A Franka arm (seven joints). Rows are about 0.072 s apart.
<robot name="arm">
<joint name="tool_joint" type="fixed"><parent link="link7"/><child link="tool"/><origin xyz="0 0 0.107" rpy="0 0 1.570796"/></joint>
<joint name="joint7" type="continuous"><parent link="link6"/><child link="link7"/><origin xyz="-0.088 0 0" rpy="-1.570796 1.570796 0"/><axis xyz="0 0 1"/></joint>
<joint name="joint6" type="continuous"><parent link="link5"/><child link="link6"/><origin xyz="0 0 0" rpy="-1.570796 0 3.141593"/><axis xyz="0 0 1"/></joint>
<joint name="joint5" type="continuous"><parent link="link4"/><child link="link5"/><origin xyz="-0.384 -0.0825 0" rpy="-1.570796 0 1.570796"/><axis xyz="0 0 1"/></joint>
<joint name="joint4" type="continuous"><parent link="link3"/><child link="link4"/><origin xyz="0 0.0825 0" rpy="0 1.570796 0"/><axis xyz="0 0 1"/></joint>
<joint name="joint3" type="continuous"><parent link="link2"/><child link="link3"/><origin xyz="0.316 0 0" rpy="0 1.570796 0"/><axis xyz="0 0 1"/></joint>
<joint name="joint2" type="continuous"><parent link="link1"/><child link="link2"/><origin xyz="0 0 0" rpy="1.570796 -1.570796 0"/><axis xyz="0 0 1"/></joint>
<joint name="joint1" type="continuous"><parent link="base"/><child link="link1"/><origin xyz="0 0 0.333" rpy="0 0 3.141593"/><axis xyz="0 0 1"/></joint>
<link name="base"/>
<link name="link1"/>
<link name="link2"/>
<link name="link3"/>
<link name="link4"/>
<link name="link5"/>
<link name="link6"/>
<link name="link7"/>
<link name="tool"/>
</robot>
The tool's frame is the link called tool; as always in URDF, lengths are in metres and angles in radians. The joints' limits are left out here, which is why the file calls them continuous.
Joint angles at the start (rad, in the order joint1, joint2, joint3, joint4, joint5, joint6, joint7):
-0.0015, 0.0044, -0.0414, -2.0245, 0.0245, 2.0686, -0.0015
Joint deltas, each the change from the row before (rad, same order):
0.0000, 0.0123, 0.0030, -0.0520, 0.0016, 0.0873, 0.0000
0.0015, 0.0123, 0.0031, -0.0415, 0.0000, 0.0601, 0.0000
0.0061, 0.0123, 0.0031, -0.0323, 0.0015, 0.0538, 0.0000
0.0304, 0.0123, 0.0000, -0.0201, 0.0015, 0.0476, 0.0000
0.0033, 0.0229, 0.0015, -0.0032, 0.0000, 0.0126, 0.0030
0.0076, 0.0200, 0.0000, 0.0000, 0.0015, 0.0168, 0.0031
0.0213, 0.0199, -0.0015, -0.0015, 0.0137, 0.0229, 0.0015
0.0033, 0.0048, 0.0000, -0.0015, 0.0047, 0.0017, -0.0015
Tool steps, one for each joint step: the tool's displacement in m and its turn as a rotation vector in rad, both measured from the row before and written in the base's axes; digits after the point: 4 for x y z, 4 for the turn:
-0.0007, 0.0015, -0.0232, -0.0010, -0.0230, 0.0003
-0.0024, 0.0025, -0.0204, -0.0014, -0.0062, 0.0033
-0.0017, 0.0050, -0.0165, -0.0002, -0.0092, 0.0072
0.0002, 0.0166, -0.0113, -0.0002, -0.0152, 0.0285
0.0012, 0.0026, -0.0129, -0.0007, 0.0135, 0.0015
0.0022, 0.0042, -0.0095, 0.0004, 0.0033, 0.0032
0.0019, 0.0112, -0.0095, 0.0092, -0.0013, 0.0088
-0.0003, 0.0019, -0.0032, 0.0030, 0.0047, 0.0016

